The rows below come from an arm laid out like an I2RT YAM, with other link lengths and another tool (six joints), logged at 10 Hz.
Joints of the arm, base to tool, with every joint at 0 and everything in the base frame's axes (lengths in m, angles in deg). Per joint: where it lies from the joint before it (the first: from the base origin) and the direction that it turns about. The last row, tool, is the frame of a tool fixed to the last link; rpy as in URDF.
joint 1: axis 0 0 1 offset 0 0 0.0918
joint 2: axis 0 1 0 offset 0.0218 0.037 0.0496
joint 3: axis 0 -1 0 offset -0.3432 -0.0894 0
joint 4: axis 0 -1 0 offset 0.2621 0.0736 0.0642
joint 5: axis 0 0 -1 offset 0.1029 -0.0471 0.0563
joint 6: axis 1 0 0 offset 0.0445 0 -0.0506
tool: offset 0.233 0.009 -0.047 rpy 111.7 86.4 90
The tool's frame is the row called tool.
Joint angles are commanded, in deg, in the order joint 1, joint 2, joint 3, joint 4, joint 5, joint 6. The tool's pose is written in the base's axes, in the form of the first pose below.
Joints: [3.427 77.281 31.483 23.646 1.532 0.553]
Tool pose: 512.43, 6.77, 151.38, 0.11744, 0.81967, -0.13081, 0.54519
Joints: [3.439 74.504 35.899 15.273 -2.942 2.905]
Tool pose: 506.36, 30.13, 171.02, 0.11076, 0.83334, -0.08949, 0.53411
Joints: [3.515 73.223 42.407 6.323 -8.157 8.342]
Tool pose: 503.20, 60.00, 199.30, 0.12199, 0.84925, -0.02853, 0.51292
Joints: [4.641 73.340 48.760 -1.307 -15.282 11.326]
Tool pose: 493.85, 104.96, 225.09, 0.09889, 0.86561, 0.03818, 0.48938
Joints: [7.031 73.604 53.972 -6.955 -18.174 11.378]
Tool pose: 485.55, 138.32, 247.00, 0.06691, 0.87220, 0.06799, 0.47976
